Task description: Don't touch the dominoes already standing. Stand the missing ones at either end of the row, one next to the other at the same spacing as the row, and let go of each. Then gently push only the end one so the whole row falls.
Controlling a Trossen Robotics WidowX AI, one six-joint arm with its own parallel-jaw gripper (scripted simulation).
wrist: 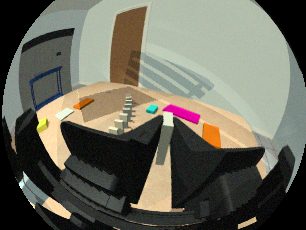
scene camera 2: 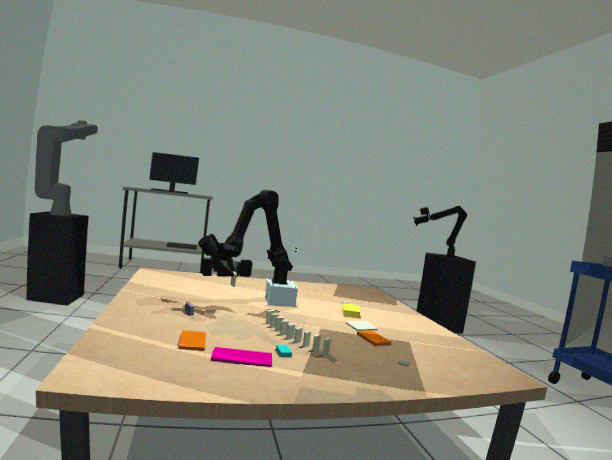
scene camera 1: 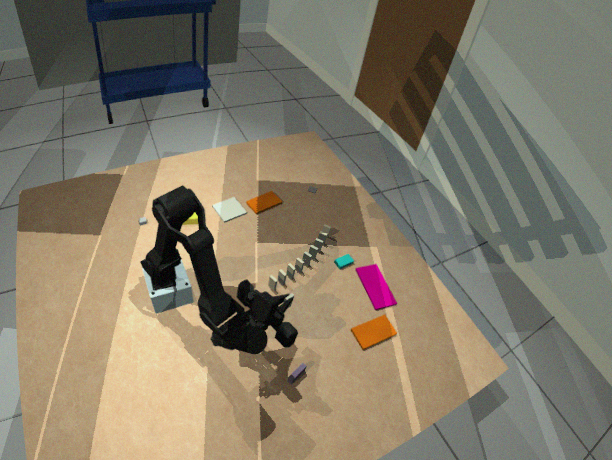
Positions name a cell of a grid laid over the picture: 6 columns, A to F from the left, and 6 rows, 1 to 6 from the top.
My gripper (scene camera 1: C4) carries a domino. Further things: an orange slab (scene camera 1: D5) and a magenta slab (scene camera 1: D4).
The magenta slab shows as well in scene camera 2 (scene camera 2: C5). My gripper shows as well in the wrist view (wrist: D4) and in scene camera 2 (scene camera 2: C4).
